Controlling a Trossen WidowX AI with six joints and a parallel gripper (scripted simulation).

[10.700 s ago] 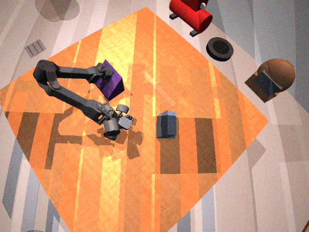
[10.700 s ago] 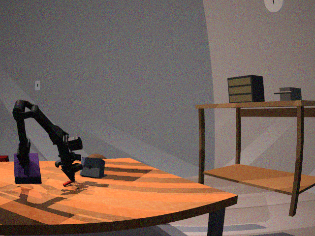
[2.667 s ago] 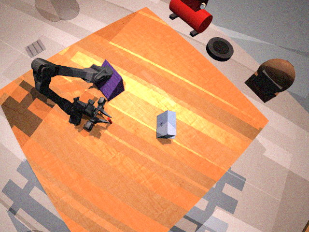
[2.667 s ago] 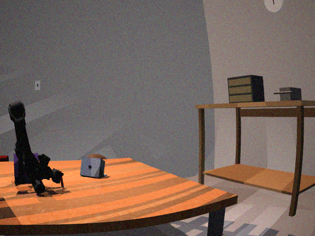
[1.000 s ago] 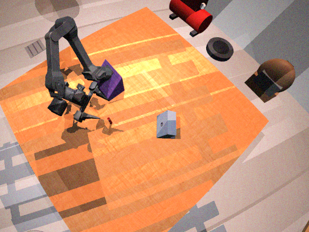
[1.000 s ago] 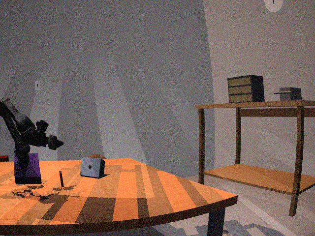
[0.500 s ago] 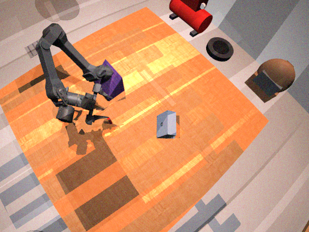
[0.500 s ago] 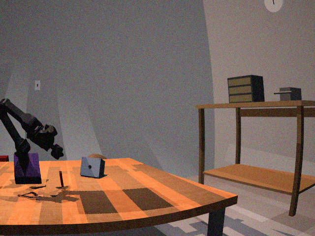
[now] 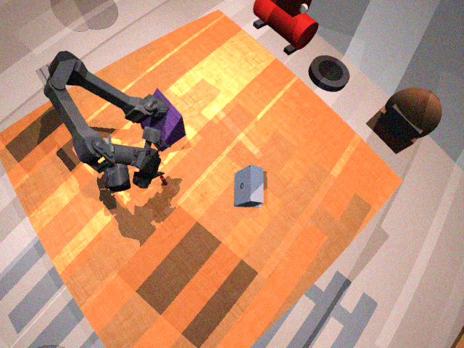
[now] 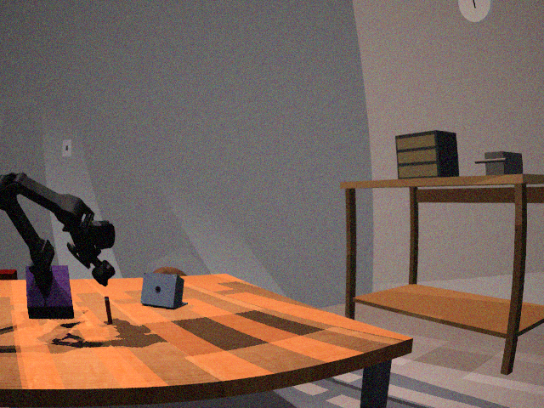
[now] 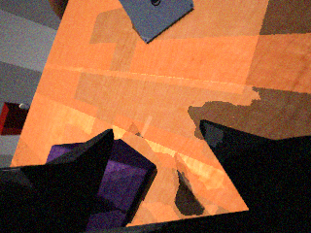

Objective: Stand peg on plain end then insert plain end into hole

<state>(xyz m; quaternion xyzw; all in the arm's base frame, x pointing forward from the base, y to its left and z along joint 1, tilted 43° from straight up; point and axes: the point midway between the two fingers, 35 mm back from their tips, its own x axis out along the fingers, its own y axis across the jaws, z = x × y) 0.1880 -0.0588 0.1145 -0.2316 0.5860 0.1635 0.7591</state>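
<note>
My gripper tip is now 7 cm above the dark red peg, 5 cm to the left of it and 2 cm short of it. From my gripper tip the other things lie so: grey-blue sloped panel 23 cm ahead, 18 cm to the left, 8 cm below.
</note>
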